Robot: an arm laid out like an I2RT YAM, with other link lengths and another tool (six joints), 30 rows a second.
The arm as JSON. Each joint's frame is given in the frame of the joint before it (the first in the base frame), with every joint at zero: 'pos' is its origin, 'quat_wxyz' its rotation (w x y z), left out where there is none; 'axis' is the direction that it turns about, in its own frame. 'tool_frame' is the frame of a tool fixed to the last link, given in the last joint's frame.
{
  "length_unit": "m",
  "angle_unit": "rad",
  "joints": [
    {
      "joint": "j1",
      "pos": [
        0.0,
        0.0,
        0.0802
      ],
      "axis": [
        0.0,
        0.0,
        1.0
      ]
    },
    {
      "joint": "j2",
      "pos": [
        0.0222,
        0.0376,
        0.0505
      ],
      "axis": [
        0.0,
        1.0,
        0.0
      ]
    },
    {
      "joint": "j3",
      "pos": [
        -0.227,
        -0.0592,
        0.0
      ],
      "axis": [
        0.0,
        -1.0,
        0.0
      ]
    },
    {
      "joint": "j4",
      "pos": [
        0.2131,
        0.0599,
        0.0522
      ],
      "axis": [
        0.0,
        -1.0,
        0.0
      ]
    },
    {
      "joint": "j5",
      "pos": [
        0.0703,
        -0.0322,
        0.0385
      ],
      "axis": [
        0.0,
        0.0,
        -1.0
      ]
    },
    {
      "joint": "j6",
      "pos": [
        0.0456,
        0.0,
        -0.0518
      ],
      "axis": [
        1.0,
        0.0,
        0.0
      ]
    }
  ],
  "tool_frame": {
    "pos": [
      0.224,
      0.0,
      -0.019
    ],
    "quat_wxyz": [
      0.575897,
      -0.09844,
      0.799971,
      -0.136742
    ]
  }
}
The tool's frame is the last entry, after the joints.
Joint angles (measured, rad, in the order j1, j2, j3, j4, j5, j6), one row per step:
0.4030, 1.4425, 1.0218, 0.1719, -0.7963, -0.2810
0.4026, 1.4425, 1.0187, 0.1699, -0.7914, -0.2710
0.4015, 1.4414, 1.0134, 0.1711, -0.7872, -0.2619
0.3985, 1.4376, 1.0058, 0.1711, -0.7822, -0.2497
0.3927, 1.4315, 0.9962, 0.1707, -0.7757, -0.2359
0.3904, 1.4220, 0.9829, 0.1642, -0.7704, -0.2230
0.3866, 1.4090, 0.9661, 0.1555, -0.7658, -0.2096
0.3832, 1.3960, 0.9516, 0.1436, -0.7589, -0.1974
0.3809, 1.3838, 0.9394, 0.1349, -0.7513, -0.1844
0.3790, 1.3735, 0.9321, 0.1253, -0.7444, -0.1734
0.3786, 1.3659, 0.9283, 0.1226, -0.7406, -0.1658
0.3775, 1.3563, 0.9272, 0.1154, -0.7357, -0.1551
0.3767, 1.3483, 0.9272, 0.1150, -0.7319, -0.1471
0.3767, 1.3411, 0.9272, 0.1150, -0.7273, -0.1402
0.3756, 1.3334, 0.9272, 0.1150, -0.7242, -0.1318
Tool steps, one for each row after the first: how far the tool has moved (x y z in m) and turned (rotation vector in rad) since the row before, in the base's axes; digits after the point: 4 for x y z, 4 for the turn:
0.0006, -0.0008, -0.0022, 0.0003, 0.0134, -0.0069
0.0006, -0.0010, -0.0019, 0.0010, 0.0107, -0.0068
0.0008, -0.0020, -0.0021, 0.0017, 0.0142, -0.0100
0.0016, -0.0034, -0.0022, 0.0020, 0.0155, -0.0146
-0.0012, -0.0026, -0.0040, -0.0004, 0.0207, -0.0099
-0.0019, -0.0034, -0.0046, -0.0009, 0.0232, -0.0109
-0.0015, -0.0035, -0.0045, -0.0022, 0.0226, -0.0126
-0.0011, -0.0030, -0.0031, -0.0003, 0.0189, -0.0124
-0.0006, -0.0025, -0.0018, -0.0001, 0.0151, -0.0109
-0.0004, -0.0011, 0.0005, 0.0024, 0.0053, -0.0058
-0.0002, -0.0015, 0.0014, 0.0034, 0.0077, -0.0082
0.0005, -0.0009, 0.0030, 0.0050, -0.0004, -0.0062
0.0005, -0.0007, 0.0028, 0.0042, -0.0011, -0.0059
0.0004, -0.0009, 0.0031, 0.0055, -0.0001, -0.0059

